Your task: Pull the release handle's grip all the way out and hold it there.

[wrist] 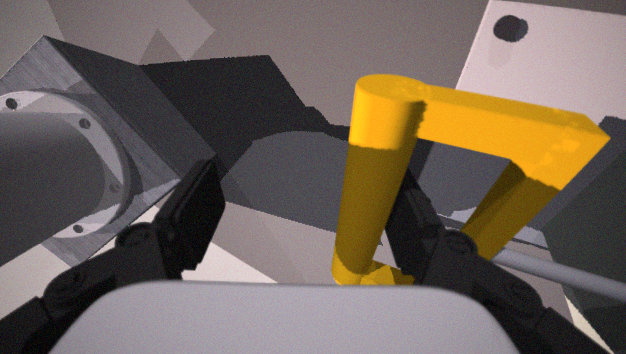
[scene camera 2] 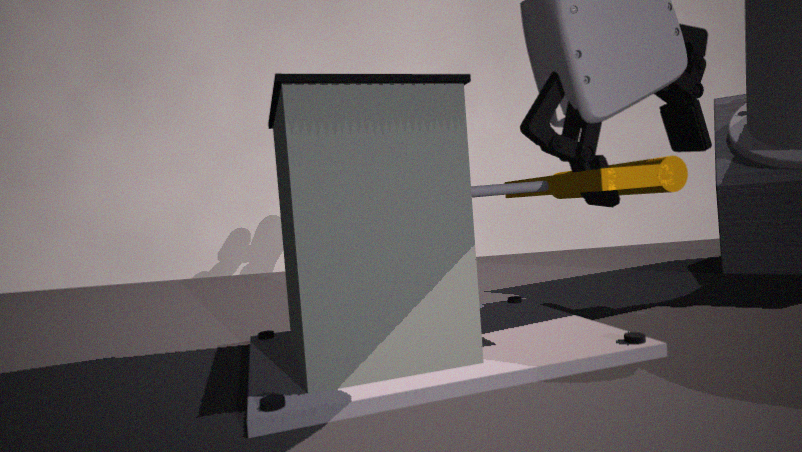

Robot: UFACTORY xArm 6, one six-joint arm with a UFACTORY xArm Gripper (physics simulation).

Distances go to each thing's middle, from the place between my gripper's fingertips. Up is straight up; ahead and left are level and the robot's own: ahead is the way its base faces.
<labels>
Now: hand 18 cm short of the pale base plate (scene camera 2: pixel 523 342), 6 cm to the right of it and 10 cm above it.
</labels>
